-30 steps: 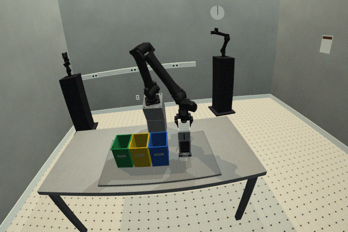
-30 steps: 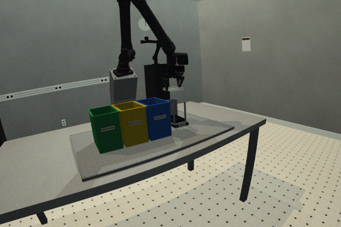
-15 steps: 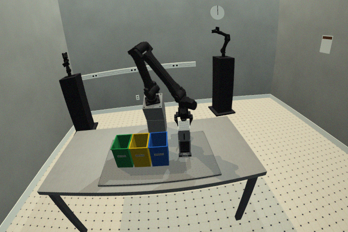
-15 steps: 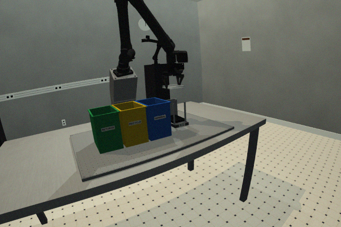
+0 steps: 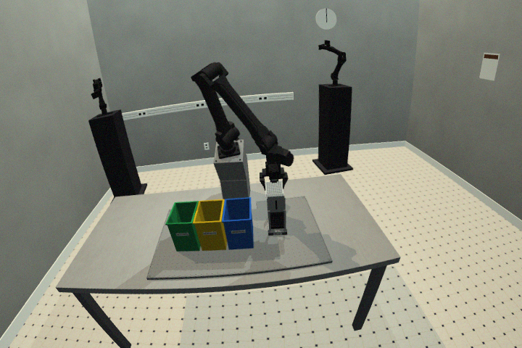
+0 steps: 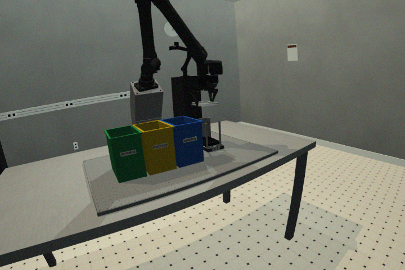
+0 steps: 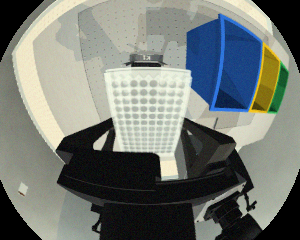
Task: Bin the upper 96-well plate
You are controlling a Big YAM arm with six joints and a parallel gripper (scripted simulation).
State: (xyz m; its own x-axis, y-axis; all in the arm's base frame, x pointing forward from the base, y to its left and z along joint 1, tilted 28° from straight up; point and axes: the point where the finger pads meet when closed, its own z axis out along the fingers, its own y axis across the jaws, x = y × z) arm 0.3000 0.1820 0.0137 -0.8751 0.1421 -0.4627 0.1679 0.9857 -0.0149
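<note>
Right now my hand is 190 mm to the left of the blue general bin, 140 mm above it and 50 mm short of it. From my hand the other things lie so: yellow bin: 320 mm to the right, 140 mm below, 30 mm ahead; white 96-well plate: right at my hand; green bin: 450 mm to the right, 140 mm below, 10 mm ahead.
</note>
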